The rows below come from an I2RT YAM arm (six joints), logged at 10 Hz.
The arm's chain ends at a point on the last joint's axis. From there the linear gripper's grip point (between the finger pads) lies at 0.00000 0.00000 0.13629 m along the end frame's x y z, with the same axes.
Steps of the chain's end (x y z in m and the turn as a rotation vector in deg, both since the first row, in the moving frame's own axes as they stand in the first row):
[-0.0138 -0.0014 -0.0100 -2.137 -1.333 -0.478]
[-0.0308 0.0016 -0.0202 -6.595 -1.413 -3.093]
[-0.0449 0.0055 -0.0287 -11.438 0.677 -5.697]
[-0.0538 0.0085 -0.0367 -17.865 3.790 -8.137]
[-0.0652 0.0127 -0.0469 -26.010 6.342 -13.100]
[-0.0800 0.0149 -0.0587 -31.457 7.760 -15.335]
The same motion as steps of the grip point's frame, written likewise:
[-0.0169 0.0037 -0.0101 -2.137 -1.333 -0.478]
[-0.0337 0.0173 -0.0211 -6.595 -1.413 -3.093]
[-0.0420 0.0324 -0.0314 -11.438 0.677 -5.697]
[-0.0420 0.0495 -0.0436 -17.865 3.790 -8.137]
[-0.0439 0.0701 -0.0614 -26.010 6.342 -13.100]
[-0.0530 0.0825 -0.0798 -31.457 7.760 -15.335]

